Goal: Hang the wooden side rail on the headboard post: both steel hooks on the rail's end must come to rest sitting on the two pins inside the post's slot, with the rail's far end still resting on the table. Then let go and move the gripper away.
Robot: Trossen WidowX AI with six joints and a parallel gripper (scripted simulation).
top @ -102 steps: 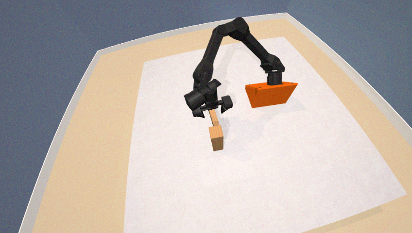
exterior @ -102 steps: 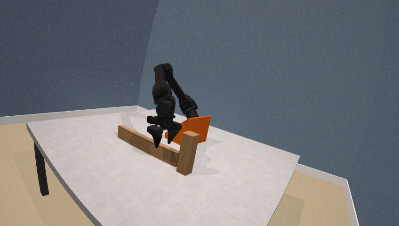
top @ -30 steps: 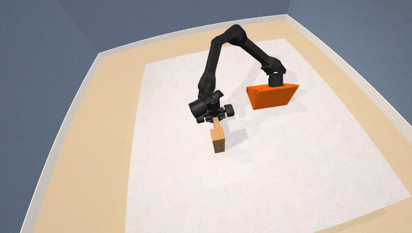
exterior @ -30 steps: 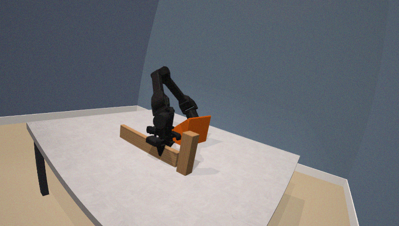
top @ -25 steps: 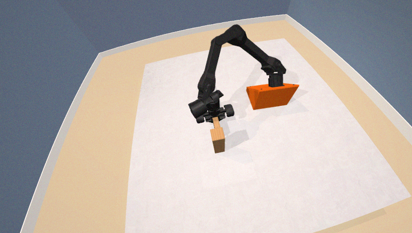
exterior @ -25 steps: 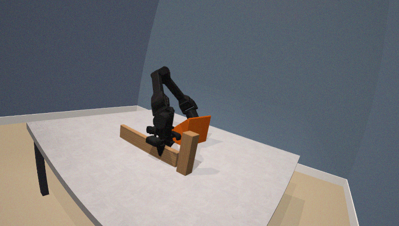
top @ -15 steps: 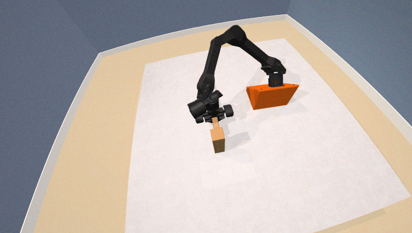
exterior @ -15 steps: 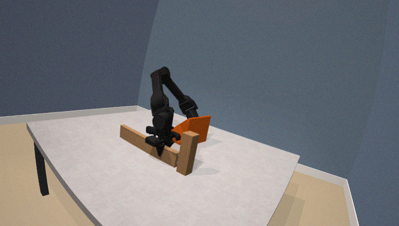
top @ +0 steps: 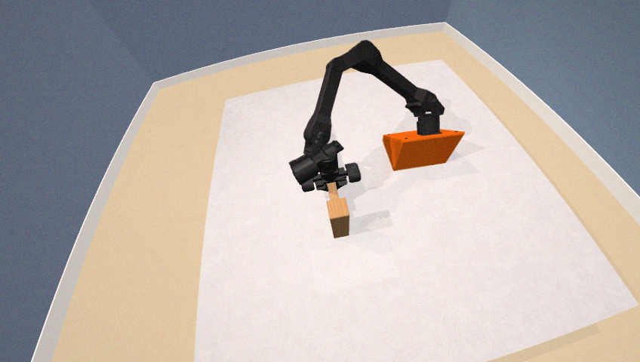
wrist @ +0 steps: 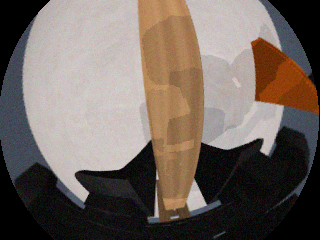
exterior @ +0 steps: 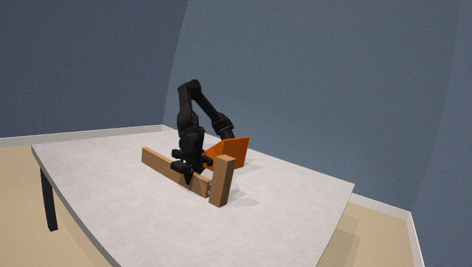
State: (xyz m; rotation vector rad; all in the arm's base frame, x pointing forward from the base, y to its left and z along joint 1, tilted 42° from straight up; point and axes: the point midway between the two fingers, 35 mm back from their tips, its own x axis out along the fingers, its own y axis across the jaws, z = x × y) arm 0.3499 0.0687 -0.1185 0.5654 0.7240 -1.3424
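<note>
The headboard post lies 2 cm behind my gripper tip, 14 cm to the left of it and 7 cm above it.
</note>
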